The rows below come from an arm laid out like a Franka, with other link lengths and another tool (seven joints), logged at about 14 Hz.
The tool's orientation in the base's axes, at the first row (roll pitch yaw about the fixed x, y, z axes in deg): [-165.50, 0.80, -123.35]
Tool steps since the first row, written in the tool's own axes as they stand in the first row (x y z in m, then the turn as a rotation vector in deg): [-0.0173, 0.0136, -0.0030, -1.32, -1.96, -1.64]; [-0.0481, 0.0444, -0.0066, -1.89, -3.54, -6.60]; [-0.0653, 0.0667, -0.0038, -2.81, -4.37, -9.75]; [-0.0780, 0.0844, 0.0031, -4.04, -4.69, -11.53]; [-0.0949, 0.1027, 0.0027, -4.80, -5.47, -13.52]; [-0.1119, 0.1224, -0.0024, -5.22, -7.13, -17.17]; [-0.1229, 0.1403, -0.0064, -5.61, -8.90, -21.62]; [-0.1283, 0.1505, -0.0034, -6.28, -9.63, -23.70]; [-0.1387, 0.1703, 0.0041, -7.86, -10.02, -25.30]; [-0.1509, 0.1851, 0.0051, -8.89, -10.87, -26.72]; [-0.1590, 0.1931, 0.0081, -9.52, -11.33, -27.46]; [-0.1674, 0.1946, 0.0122, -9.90, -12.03, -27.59]
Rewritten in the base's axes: [-0.0021, 0.0221, -0.0003, 1.95, 0.26, 2.10]; [-0.0108, 0.0648, -0.0041, 2.47, 0.52, 7.30]; [-0.0187, 0.0907, -0.0121, 2.96, 1.24, 10.57]; [-0.0245, 0.1099, -0.0230, 3.51, 2.32, 12.39]; [-0.0301, 0.1339, -0.0270, 4.12, 2.79, 14.52]; [-0.0378, 0.1593, -0.0268, 4.90, 2.71, 18.48]; [-0.0470, 0.1785, -0.0272, 5.58, 2.65, 23.24]; [-0.0516, 0.1881, -0.0326, 6.09, 3.09, 25.44]; [-0.0603, 0.2065, -0.0447, 6.93, 4.40, 27.11]; [-0.0653, 0.2245, -0.0492, 7.87, 4.98, 28.71]; [-0.0666, 0.2351, -0.0540, 8.43, 5.36, 29.55]; [-0.0623, 0.2424, -0.0582, 9.17, 5.32, 29.86]
